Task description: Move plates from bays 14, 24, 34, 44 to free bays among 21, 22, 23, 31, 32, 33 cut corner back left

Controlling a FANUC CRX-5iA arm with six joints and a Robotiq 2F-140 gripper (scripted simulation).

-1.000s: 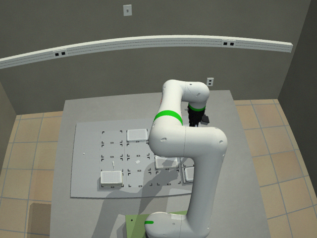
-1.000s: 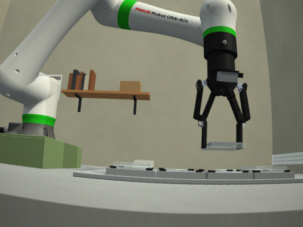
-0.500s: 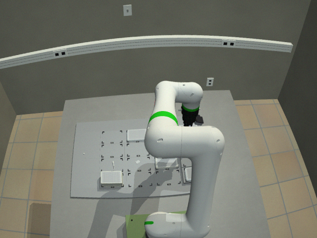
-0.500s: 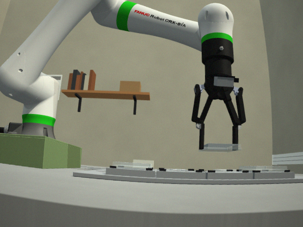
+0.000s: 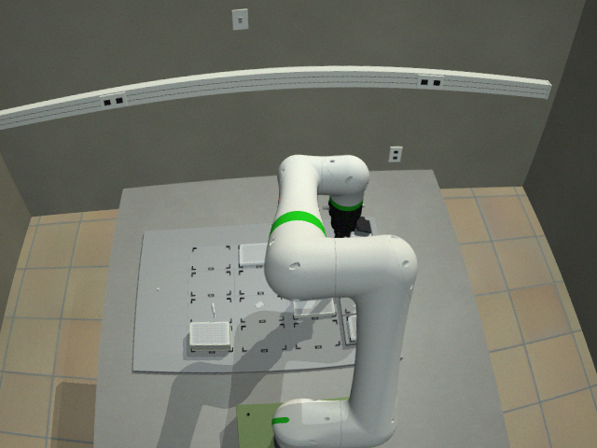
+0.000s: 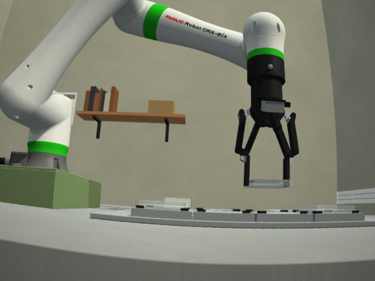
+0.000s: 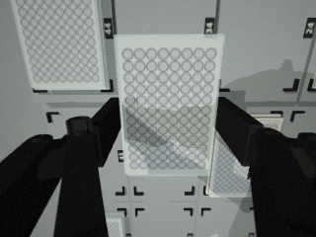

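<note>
Now: the dark stick 9 cm below my hand, 8 cm to the left of it and 2 cm ahead of it. Also, from my hand: thin white stick (42 cm to the left, 9 cm below, 4 cm behind); then white scrap (27 cm to the left, 10 cm below, 5 cm behind); then sealed 96-well plate (2 cm below).
</note>
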